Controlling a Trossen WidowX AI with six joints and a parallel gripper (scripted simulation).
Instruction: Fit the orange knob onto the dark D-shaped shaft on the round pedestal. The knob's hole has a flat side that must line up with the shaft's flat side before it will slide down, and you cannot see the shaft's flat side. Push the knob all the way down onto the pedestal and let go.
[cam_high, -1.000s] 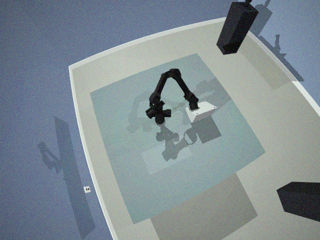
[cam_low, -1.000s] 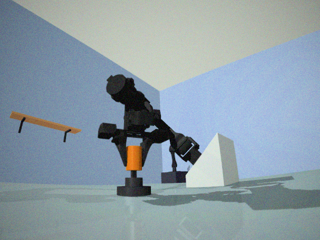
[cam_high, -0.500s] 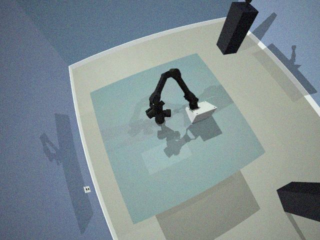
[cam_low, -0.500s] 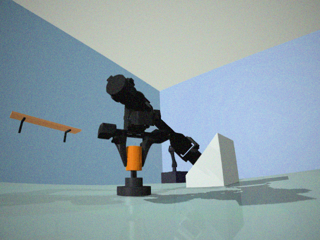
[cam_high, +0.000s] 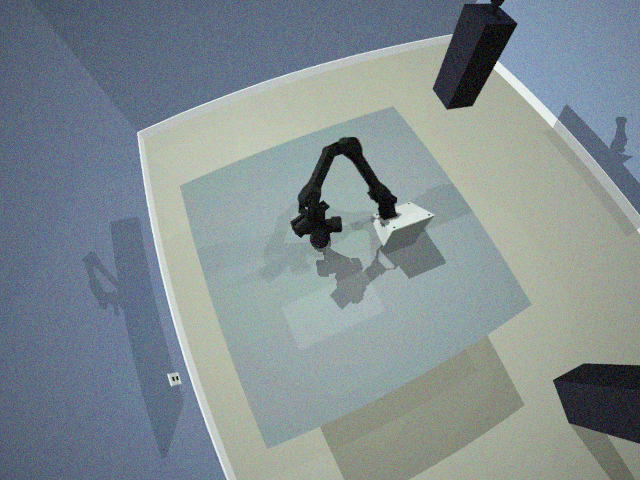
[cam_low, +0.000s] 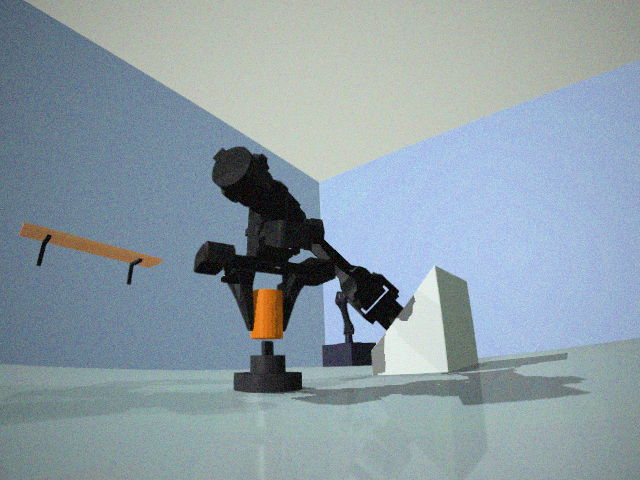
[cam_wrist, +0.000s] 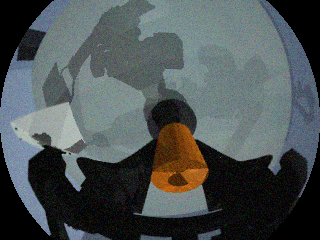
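Now: gripper tip 20 mm below the orange knob. Also, from my gripper tip: round dark pedestal: 40 mm below.
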